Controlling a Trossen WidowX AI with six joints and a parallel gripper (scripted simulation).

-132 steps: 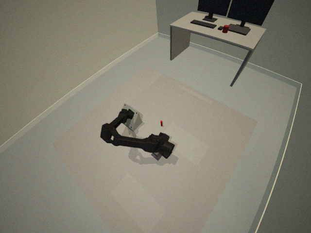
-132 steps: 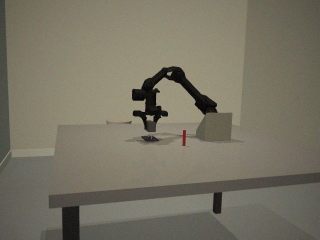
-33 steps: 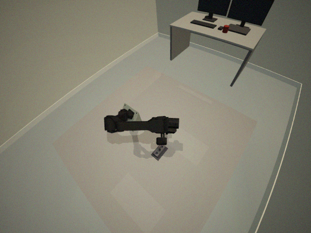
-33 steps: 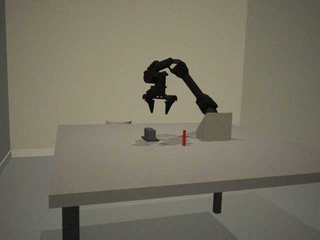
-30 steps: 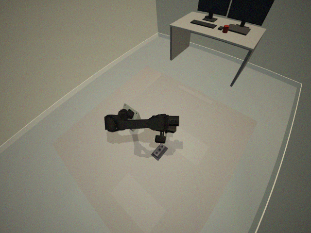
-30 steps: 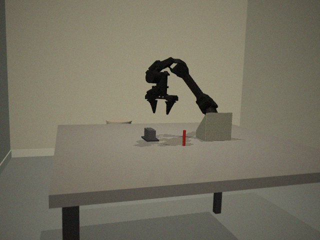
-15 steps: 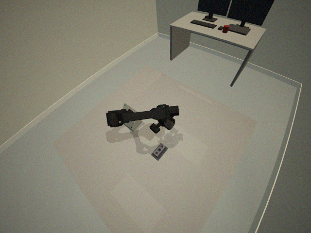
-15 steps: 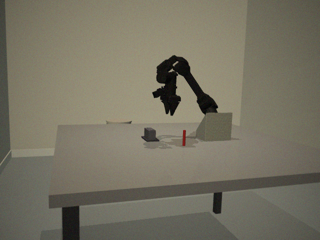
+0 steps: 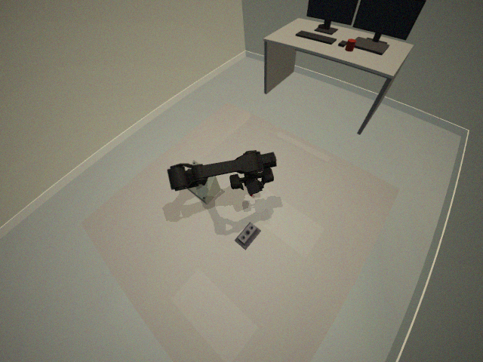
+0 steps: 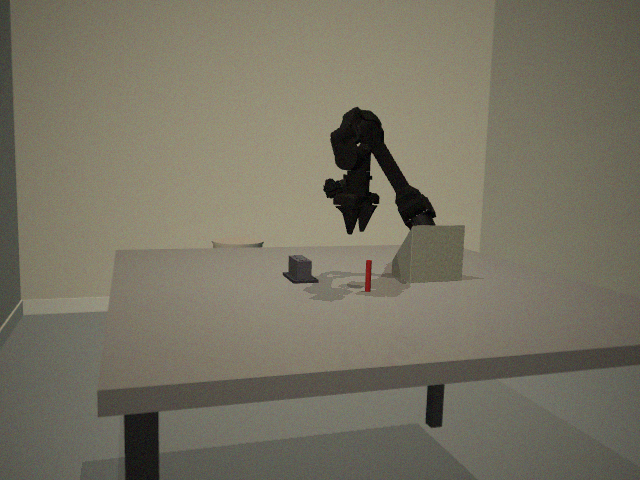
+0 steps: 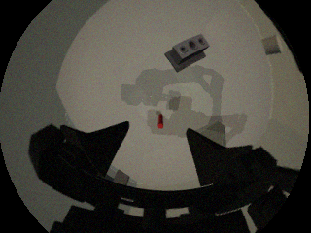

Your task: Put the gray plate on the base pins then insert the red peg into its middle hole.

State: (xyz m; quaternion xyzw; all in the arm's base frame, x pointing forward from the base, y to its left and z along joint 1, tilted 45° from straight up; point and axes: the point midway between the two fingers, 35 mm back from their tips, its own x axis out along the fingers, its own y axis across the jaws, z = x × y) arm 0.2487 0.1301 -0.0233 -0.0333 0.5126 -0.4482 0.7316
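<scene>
Now: gripper tip 110 mm above the red peg, 30 mm past it and 20 mm to the right of it. Round my gripper tip: dark base (160 mm to the right, 140 mm below, 100 mm ahead); gray plate (160 mm to the right, 100 mm below, 100 mm ahead).
</scene>
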